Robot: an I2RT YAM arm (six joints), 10 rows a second.
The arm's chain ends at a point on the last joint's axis. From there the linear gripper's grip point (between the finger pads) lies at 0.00 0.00 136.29 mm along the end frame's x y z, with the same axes.
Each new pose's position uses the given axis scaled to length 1; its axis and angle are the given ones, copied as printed.
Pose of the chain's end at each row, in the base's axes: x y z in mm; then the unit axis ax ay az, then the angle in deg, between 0 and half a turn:
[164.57 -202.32 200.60 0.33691 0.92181 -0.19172 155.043]
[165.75 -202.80 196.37 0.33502 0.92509 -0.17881 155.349]
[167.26 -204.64 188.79 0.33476 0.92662 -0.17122 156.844]
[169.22 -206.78 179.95 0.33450 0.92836 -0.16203 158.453]
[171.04 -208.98 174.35 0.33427 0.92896 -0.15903 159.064]
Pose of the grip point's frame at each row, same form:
[200.79 -267.62 86.59 0.33691 0.92181 -0.19172 155.043]
[202.75 -264.88 80.82 0.33502 0.92509 -0.17881 155.349]
[201.93 -264.09 71.15 0.33476 0.92662 -0.17122 156.844]
[201.43 -263.09 60.09 0.33450 0.92836 -0.16203 158.453]
[202.27 -264.20 53.72 0.33427 0.92896 -0.15903 159.064]

